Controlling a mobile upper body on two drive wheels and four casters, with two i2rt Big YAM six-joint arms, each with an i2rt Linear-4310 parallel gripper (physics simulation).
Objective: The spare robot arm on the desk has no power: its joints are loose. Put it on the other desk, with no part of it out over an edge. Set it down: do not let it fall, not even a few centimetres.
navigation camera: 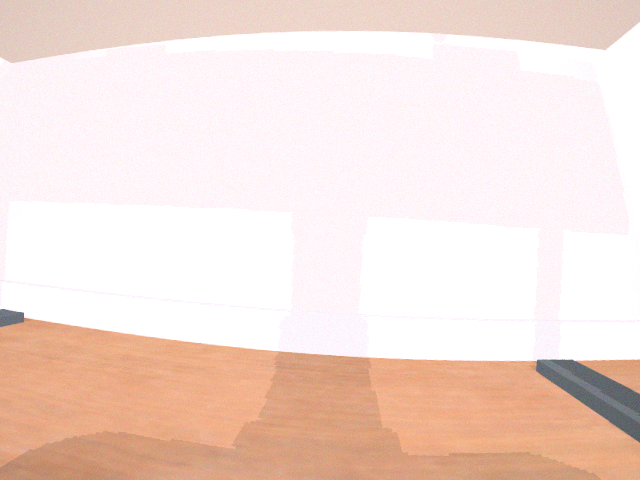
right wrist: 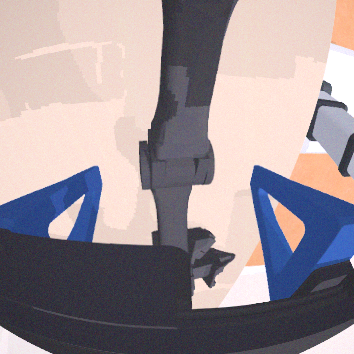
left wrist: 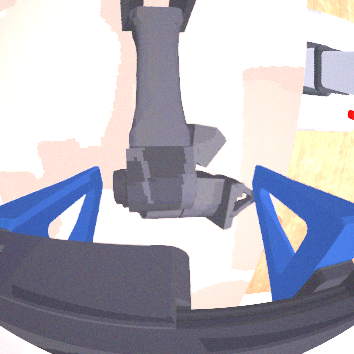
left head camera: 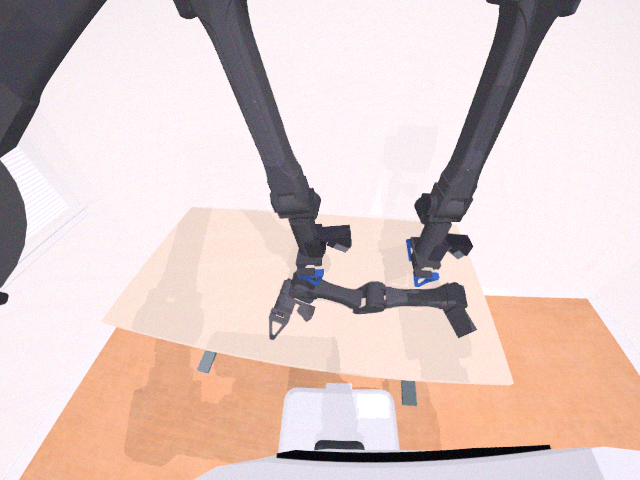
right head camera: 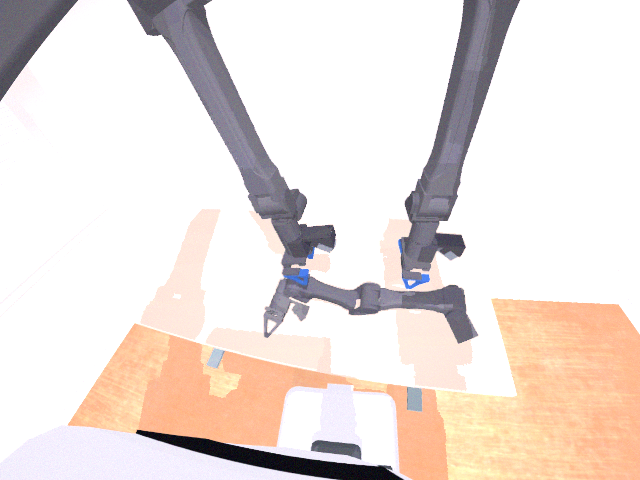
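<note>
The dark grey spare arm (left head camera: 369, 297) (right head camera: 366, 299) (left wrist: 159, 85) (right wrist: 181, 172) lies bent on the pale desk top (left head camera: 232, 289) (right head camera: 367, 351) (right wrist: 260, 40), its whole outline inside the edges in the head views. Its small gripper end (left head camera: 277, 324) (right head camera: 271, 322) points toward the near edge at the left, its block-like end (left head camera: 460, 320) (right head camera: 461, 326) at the right. My left gripper (left head camera: 312, 266) (right head camera: 303, 265) (left wrist: 176, 174) is open above the left bend, fingers apart from it. My right gripper (left head camera: 417, 266) (right head camera: 408, 264) (right wrist: 175, 173) is open above the right link. Both are empty. A second desk cannot be made out.
Grey desk feet (left head camera: 206, 361) (left head camera: 408, 392) (navigation camera: 594, 390) stand on the orange wooden floor (left head camera: 558, 351) (navigation camera: 180, 392). My white base (left head camera: 338, 413) (right head camera: 338, 413) is close to the desk's near edge. A pale wall (navigation camera: 310, 129) stands beyond the desk.
</note>
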